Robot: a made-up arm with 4 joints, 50 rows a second.
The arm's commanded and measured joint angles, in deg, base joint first. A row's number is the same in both.
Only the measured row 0 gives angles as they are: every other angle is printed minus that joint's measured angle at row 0.
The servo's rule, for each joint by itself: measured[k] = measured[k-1] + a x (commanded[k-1-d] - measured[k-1]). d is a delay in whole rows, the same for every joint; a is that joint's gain. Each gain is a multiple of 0.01, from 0.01 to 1. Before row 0 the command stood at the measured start. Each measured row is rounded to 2 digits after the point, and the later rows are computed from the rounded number. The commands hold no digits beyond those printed.
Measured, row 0:
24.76, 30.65, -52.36, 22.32
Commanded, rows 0 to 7:
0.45, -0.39, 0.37, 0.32
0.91, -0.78, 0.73, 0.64
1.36, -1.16, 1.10, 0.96
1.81, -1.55, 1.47, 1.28
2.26, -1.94, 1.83, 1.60
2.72, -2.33, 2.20, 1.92
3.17, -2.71, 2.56, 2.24
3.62, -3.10, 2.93, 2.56
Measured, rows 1 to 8:
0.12, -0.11, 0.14, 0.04
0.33, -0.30, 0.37, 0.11
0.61, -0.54, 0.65, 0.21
0.93, -0.82, 0.97, 0.34
1.29, -1.13, 1.31, 0.49
1.68, -1.47, 1.66, 0.66
2.08, -1.82, 2.01, 0.85
2.50, -2.18, 2.37, 1.06
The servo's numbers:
d 0
a 0.27 0.28 0.39 0.12

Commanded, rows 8 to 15:
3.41, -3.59, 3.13, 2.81
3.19, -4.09, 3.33, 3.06
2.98, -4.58, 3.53, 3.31
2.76, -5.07, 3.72, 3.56
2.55, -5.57, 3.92, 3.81
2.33, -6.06, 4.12, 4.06
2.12, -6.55, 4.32, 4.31
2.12, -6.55, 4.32, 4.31
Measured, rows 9 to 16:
2.75, -2.57, 2.67, 1.27
2.87, -3.00, 2.93, 1.48
2.90, -3.44, 3.16, 1.70
2.86, -3.90, 3.38, 1.92
2.78, -4.37, 3.59, 2.15
2.66, -4.84, 3.80, 2.38
2.51, -5.32, 4.00, 2.61
2.40, -5.66, 4.12, 2.81

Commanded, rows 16 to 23:
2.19, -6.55, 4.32, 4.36
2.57, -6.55, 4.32, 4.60
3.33, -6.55, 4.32, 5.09
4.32, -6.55, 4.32, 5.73
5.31, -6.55, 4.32, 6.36
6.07, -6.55, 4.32, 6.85
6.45, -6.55, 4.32, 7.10
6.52, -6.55, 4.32, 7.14
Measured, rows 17 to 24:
2.34, -5.91, 4.20, 3.00
2.40, -6.09, 4.25, 3.19
2.65, -6.22, 4.28, 3.42
3.10, -6.31, 4.30, 3.70
3.70, -6.38, 4.31, 4.02
4.34, -6.43, 4.31, 4.36
4.91, -6.46, 4.31, 4.69
5.34, -6.49, 4.31, 4.98

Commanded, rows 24 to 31:
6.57, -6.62, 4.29, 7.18
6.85, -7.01, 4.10, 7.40
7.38, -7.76, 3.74, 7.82
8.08, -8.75, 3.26, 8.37
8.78, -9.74, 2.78, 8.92
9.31, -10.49, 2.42, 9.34
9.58, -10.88, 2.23, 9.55
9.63, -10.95, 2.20, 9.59
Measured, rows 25 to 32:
5.67, -6.53, 4.30, 5.24
5.99, -6.66, 4.22, 5.50
6.37, -6.97, 4.03, 5.78
6.83, -7.47, 3.73, 6.09
7.36, -8.11, 3.36, 6.43
7.89, -8.78, 2.99, 6.78
8.35, -9.37, 2.69, 7.11
8.70, -9.81, 2.50, 7.41

